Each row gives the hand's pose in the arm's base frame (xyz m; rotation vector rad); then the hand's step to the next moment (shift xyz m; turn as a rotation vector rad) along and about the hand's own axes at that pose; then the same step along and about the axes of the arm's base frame.
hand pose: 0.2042 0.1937 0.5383 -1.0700 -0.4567 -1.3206
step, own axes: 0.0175 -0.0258 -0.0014 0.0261 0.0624 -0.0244
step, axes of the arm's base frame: -0.0199 -0.0080 0.0227 0.0572 -0.0413 -0.0138
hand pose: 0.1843 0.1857 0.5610 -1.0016 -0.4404 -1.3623
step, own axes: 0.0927 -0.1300 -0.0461 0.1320 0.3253 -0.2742
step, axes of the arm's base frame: -0.1151 -0.0790 0.0902 0.2567 -0.3298 -0.1541
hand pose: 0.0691 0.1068 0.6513 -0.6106 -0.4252 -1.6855
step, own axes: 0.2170 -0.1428 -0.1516 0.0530 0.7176 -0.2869
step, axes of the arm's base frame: -0.1923 -0.2305 0.0188 0.6486 -0.3540 -0.2323
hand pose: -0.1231 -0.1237 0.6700 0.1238 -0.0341 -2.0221
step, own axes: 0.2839 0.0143 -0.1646 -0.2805 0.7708 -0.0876
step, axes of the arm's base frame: -0.0936 -0.2561 -0.1832 0.8206 -0.0842 -0.0058
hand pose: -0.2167 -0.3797 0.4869 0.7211 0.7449 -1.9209
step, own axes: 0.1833 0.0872 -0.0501 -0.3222 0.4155 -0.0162
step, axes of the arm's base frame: 0.0134 -0.0964 -0.1851 0.5057 0.0244 0.1429
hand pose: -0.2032 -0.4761 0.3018 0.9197 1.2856 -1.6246
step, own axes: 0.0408 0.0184 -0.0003 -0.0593 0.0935 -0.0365
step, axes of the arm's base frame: 0.0019 -0.0088 -0.0438 0.1103 0.0354 0.0135
